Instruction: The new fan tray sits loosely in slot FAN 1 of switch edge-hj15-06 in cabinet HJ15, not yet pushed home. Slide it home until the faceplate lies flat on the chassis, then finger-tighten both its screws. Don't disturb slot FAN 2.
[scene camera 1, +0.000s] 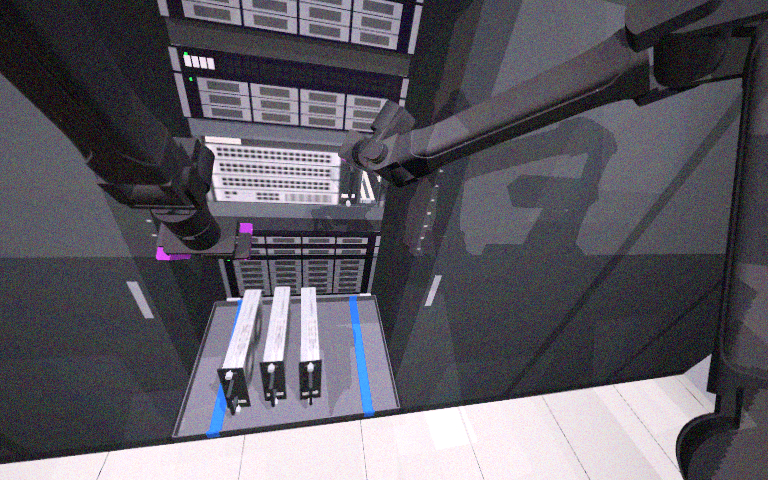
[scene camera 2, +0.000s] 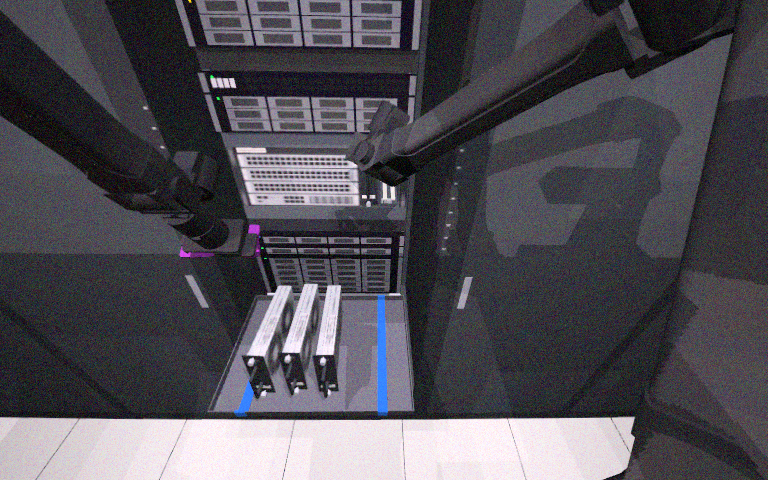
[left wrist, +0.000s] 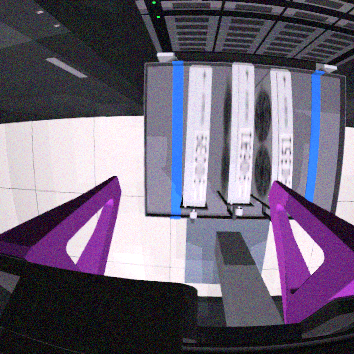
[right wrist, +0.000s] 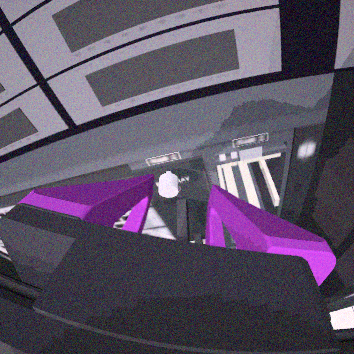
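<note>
The switch (scene camera 1: 277, 169) (scene camera 2: 300, 176) sits in the cabinet. The FAN 1 tray's dark faceplate shows under its label in the right wrist view, with its handle (right wrist: 181, 220) upright and a white upper screw (right wrist: 168, 184). Its lower screw (scene camera 1: 347, 202) (scene camera 2: 368, 204) shows in the scene views. Whether the faceplate is flat is unclear. My right gripper (right wrist: 181, 189) is partly open at the upper screw, which appears between the fingertips, nearer the left one; contact is unclear. FAN 2 (right wrist: 250, 182), with cream bars, is beside it. My left gripper (left wrist: 194, 185) (scene camera 1: 203, 240) (scene camera 2: 219, 241) is wide open and empty.
A grey shelf (scene camera 1: 385, 362) (scene camera 2: 399, 362) (left wrist: 160, 100) with blue strips holds three fan trays, one being the middle unit (scene camera 1: 277, 328) (scene camera 2: 301, 322) (left wrist: 242, 115), below the left gripper. Servers sit above and below the switch. Dark cabinet panels stand on both sides.
</note>
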